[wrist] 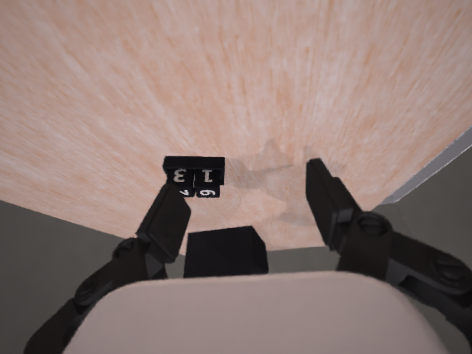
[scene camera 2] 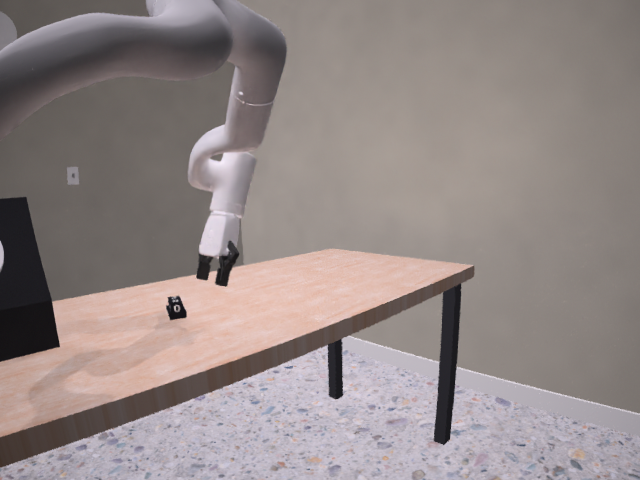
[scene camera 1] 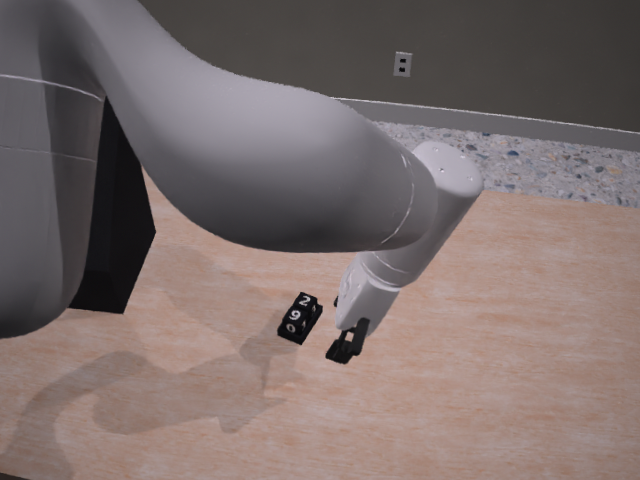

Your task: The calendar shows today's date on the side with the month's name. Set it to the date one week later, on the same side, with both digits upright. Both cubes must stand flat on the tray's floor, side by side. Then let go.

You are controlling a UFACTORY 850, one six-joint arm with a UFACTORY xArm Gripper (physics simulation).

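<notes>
The calendar's black tray [scene camera 1: 289, 337] [wrist: 195, 162] stands on the table and holds two black cubes side by side. The far cube [scene camera 1: 305, 300] [wrist: 180, 176] has a 2 on top and a 3 on the side facing the gripper. The near cube [scene camera 1: 294, 315] [scene camera 2: 176, 308] [wrist: 207, 176] has a 9 on top, a 0 on its end face and a 1 beside the 3. In the wrist view the 3 and 1 look upside down. No month's name is readable. My gripper [scene camera 1: 337, 329] [scene camera 2: 212, 279] [wrist: 240, 188] is open and empty, tilted, above the table and right of the calendar in both scene views.
A large black block [scene camera 1: 124, 232] [scene camera 2: 25, 273] [wrist: 225, 250] stands on the table [scene camera 1: 491, 361] [scene camera 2: 330, 289] at the left in the scene views. The arm [scene camera 1: 289, 170] [scene camera 2: 155, 46] reaches over the table from the left. A wall [scene camera 1: 310, 41] [scene camera 2: 465, 129] rises behind.
</notes>
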